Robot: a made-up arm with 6 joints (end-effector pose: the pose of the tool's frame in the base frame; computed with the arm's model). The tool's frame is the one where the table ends. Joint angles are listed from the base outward.
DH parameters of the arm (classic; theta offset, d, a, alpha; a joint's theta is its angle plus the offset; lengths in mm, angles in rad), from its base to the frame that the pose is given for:
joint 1: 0 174.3 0 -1.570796
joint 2: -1.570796 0 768.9 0
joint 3: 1.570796 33.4 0 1.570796
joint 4: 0 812.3 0 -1.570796
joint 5: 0 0 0 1.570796
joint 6: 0 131.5 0 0
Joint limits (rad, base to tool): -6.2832..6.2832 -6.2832..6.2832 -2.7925..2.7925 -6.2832..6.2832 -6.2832..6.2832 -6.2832..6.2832
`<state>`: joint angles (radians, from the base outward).
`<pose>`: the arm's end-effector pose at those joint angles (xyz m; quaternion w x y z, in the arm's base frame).
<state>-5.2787 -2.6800 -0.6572 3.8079 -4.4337 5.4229</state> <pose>-0.0127 -0.1034 -1.2561 0.1819 0.4713 0.2636 0.8218</pose>
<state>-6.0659 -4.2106 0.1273 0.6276 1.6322 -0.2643</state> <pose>1.2084 0.3799 -0.7547 0.3148 0.1295 -0.8898 -0.3038</pose>
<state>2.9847 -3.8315 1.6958 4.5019 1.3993 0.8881</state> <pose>0.2133 0.0607 -0.8885 0.3517 -0.5767 -0.5478 -0.4937</pose>
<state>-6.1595 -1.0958 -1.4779 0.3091 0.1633 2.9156</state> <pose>-1.2033 -0.1094 -0.2573 0.0128 0.9349 0.0120 -0.3544</pose>
